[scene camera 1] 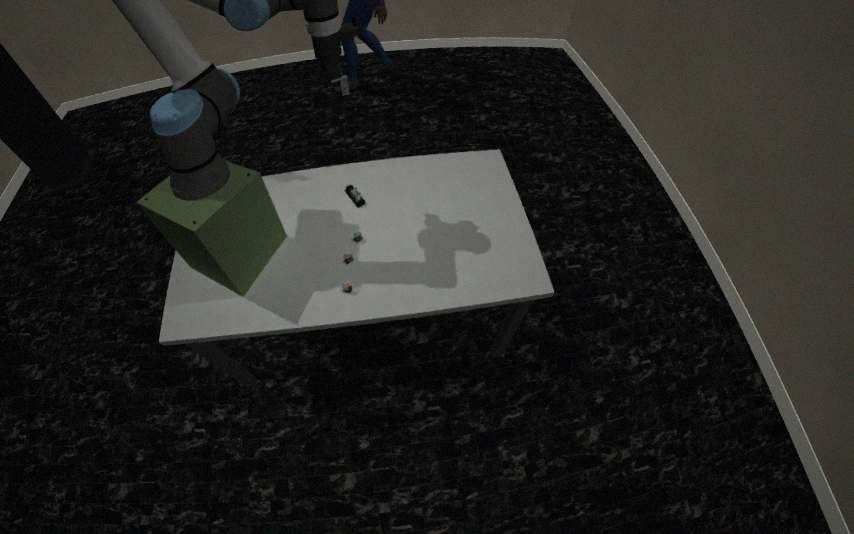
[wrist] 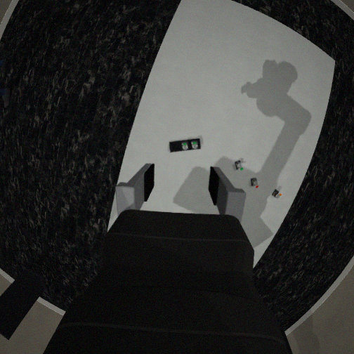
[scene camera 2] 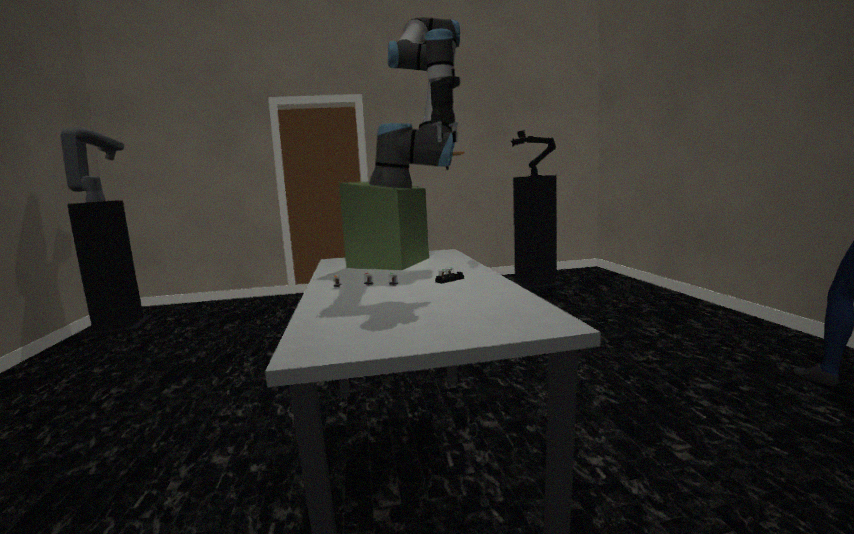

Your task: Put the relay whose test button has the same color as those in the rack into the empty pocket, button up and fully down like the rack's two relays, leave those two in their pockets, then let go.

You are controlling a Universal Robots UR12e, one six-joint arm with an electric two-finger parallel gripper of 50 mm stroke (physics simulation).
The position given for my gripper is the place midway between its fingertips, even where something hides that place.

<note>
I see my gripper [scene camera 2: 447, 141].
My gripper shows as well in the wrist view [wrist: 181, 176].
</note>
